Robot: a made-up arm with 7 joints. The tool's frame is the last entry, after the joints.
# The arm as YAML. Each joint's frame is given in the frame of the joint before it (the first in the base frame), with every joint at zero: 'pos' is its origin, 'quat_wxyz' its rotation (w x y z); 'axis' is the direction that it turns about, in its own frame. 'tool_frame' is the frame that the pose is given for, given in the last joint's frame.
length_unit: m
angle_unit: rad
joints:
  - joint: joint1
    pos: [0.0, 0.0, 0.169]
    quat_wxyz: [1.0, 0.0, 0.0, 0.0]
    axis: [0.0, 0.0, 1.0]
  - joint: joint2
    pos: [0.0, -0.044, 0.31]
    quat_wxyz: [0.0, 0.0, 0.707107, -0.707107]
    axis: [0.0, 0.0, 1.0]
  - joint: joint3
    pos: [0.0, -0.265, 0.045]
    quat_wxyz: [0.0, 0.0, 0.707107, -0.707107]
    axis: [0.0, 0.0, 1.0]
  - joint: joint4
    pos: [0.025, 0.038, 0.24]
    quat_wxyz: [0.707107, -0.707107, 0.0, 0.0]
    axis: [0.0, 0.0, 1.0]
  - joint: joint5
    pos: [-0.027, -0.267, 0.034]
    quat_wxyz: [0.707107, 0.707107, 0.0, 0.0]
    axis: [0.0, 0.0, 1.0]
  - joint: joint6
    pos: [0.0, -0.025, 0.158]
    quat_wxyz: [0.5, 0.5, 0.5, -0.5]
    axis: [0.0, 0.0, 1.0]
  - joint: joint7
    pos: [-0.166, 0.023, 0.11]
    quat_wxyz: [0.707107, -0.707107, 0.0, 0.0]
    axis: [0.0, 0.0, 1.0]
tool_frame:
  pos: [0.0, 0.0, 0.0]
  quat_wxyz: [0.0, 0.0, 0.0, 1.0]
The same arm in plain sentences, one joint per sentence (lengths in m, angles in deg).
The arm has seven revolute joints in a row. What follows holds with every joint at zero, and every direction is one of the base frame's.
Joint 1 is mounted 0.169 m along +z from the base frame's origin and rotates about +z.
Joint 2 is mounted 0.044 m along -y and 0.31 m along +z from joint 1 and rotates about -y.
Joint 3 is mounted 0.045 m along -y and 0.265 m along +z from joint 2 and rotates about +z.
Joint 4 is mounted 0.025 m along +x and 0.038 m along +y and 0.24 m along +z from joint 3 and rotates about +y.
Joint 5 is mounted 0.027 m along -x and 0.034 m along +y and 0.267 m along +z from joint 4 and rotates about +z.
Joint 6 is mounted 0.025 m along -y and 0.158 m along +z from joint 5 and rotates about -y.
Joint 7 is mounted 0.023 m along +x and 0.11 m along -y and 0.166 m along +z from joint 6 and rotates about +x.
The tool frame, which is the frame that the pose is given for, is mounted at the same point as joint 7; its axes are the base frame's turned by roll 180, pitch -90 and yaw 0 deg (as in URDF: about the fixed x, then y, then z).

